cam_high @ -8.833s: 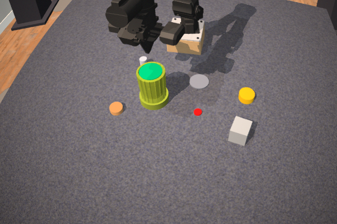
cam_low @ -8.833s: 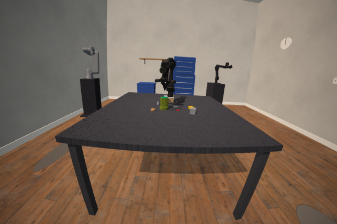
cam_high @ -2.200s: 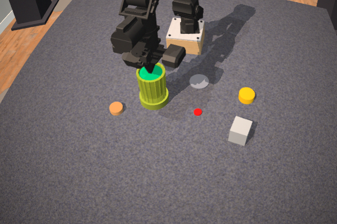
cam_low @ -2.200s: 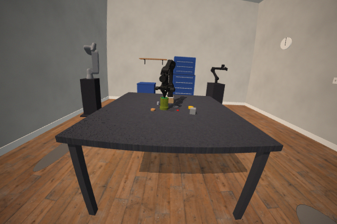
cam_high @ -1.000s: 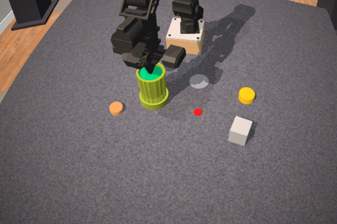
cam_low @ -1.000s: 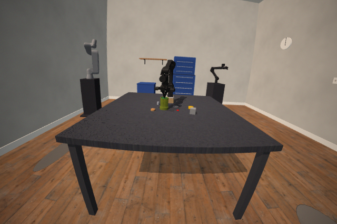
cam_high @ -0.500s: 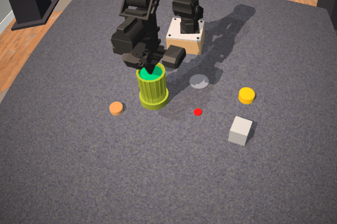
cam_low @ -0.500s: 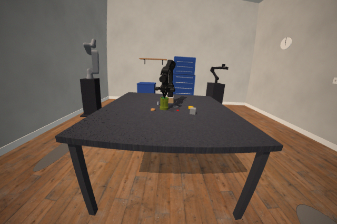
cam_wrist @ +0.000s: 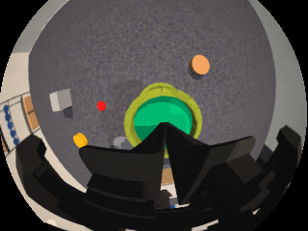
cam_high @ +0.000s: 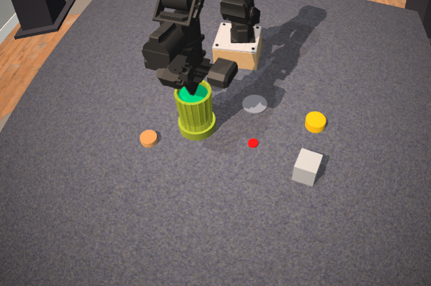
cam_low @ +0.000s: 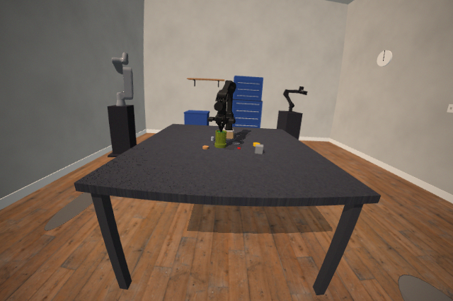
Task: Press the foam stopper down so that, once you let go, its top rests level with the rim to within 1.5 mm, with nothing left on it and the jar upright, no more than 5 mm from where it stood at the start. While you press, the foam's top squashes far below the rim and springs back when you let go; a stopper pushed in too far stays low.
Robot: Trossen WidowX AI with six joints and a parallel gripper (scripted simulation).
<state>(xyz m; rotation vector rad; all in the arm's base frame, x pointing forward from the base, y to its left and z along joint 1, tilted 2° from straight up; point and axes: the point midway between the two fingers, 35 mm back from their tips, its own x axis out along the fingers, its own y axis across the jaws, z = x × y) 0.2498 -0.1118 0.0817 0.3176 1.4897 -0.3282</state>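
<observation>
Right now the green foam stopper is 50 mm below my hand. Also, from my hand: red dot 60 mm ahead, 120 mm to the left, 140 mm below; grey disc 60 mm behind, 130 mm to the left, 140 mm below; orange disc 40 mm ahead, 110 mm to the right, 130 mm below.
</observation>
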